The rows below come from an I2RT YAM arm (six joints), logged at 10 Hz.
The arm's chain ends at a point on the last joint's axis. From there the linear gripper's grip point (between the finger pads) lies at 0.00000 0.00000 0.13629 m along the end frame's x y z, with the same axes.
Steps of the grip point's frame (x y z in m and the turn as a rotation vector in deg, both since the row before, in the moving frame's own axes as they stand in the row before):
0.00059 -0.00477 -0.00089 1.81 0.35 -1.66
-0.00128 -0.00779 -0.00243 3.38 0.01 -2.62
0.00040 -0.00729 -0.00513 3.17 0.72 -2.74
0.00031 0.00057 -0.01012 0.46 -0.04 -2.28
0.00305 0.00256 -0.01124 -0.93 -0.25 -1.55
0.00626 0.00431 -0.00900 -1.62 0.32 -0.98
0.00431 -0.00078 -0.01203 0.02 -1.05 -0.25
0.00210 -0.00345 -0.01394 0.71 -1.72 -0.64
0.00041 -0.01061 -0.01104 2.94 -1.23 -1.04
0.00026 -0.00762 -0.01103 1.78 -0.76 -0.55
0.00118 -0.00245 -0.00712 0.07 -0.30 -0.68
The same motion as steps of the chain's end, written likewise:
-0.00018 -0.00045 -0.00082 1.81 0.35 -1.66
-0.00112 0.00024 -0.00219 3.38 0.01 -2.62
-0.00113 0.00028 -0.00491 3.17 0.72 -2.74
0.00043 0.00166 -0.01012 0.46 -0.04 -2.28
0.00361 0.00034 -0.01122 -0.93 -0.25 -1.55
0.00547 0.00046 -0.00894 -1.62 0.32 -0.98
0.00681 -0.00074 -0.01201 0.02 -1.05 -0.25
0.00620 -0.00178 -0.01387 0.71 -1.72 -0.64
0.00340 -0.00365 -0.01083 2.94 -1.23 -1.04
0.00209 -0.00340 -0.01095 1.78 -0.76 -0.55
0.00189 -0.00229 -0.00712 0.07 -0.30 -0.68

